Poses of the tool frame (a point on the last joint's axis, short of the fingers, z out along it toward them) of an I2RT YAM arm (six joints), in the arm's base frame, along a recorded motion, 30 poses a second.
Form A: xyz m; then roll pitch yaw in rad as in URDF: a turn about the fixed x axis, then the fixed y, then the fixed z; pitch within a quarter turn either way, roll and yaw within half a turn.
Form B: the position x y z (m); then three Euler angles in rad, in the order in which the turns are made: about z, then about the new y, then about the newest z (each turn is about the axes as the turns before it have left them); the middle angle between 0 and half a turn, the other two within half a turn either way. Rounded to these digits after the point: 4 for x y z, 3 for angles.
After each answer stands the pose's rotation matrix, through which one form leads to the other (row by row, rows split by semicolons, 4 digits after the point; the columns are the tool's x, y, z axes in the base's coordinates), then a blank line. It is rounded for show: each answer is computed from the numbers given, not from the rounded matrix.
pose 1, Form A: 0.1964 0.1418 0.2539 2.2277 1.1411 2.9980
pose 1, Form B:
0.1964 0.1418 0.2539 0.816 1.828 0.348
-0.4123 -0.6251 0.6628; 0.0596 0.7074 0.7043; -0.9091 0.3299 -0.2544

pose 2, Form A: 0.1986 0.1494 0.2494 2.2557 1.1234 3.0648
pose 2, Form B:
0.1986 0.1494 0.2494 0.859 1.848 0.356
-0.4313 -0.6477 0.6281; 0.0332 0.6843 0.7284; -0.9016 0.3351 -0.2737

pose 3, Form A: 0.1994 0.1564 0.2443 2.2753 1.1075 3.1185
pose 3, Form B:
0.1994 0.1564 0.2443 0.898 1.864 0.364
-0.4468 -0.6665 0.5968; 0.0103 0.6632 0.7484; -0.8946 0.3405 -0.2894

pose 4, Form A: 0.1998 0.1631 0.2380 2.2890 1.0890 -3.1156
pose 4, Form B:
0.1998 0.1631 0.2380 0.938 1.881 0.375
-0.4632 -0.6841 0.5634; -0.0120 0.6405 0.7679; -0.8862 0.3489 -0.3049

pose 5, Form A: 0.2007 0.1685 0.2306 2.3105 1.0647 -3.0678
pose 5, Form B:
0.2007 0.1685 0.2306 0.971 1.904 0.389
-0.4834 -0.6940 0.5335; -0.0357 0.6246 0.7801; -0.8746 0.3581 -0.3268

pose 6, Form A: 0.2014 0.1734 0.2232 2.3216 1.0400 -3.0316
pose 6, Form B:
0.2014 0.1734 0.2232 1.003 1.923 0.405
-0.5032 -0.7016 0.5045; -0.0556 0.6089 0.7913; -0.8624 0.3701 -0.3454

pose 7, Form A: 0.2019 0.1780 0.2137 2.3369 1.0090 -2.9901
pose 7, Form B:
0.2019 0.1780 0.2137 1.039 1.949 0.426
-0.5266 -0.7075 0.4713; -0.0804 0.5934 0.8009; -0.8463 0.3839 -0.3693

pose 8, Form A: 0.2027 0.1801 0.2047 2.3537 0.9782 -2.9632
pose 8, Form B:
0.2027 0.1801 0.2047 1.059 1.976 0.445
-0.5497 -0.7038 0.4500; -0.0991 0.5898 0.8014; -0.8295 0.3959 -0.3939

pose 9, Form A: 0.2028 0.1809 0.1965 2.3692 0.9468 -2.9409
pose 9, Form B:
0.2028 0.1809 0.1965 1.077 2.003 0.466
-0.5726 -0.6978 0.4305; -0.1165 0.5890 0.7997; -0.8115 0.4077 -0.4185

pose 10, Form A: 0.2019 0.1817 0.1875 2.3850 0.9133 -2.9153
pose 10, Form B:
0.2019 0.1817 0.1875 1.099 2.031 0.487
-0.5956 -0.6926 0.4069; -0.1371 0.5867 0.7981; -0.7915 0.4195 -0.4444

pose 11, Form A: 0.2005 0.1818 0.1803 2.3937 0.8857 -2.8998
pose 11, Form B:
0.2005 0.1818 0.1803 1.117 2.053 0.507
-0.6143 -0.6869 0.3883; -0.1515 0.5857 0.7962; -0.7744 0.4303 -0.4639

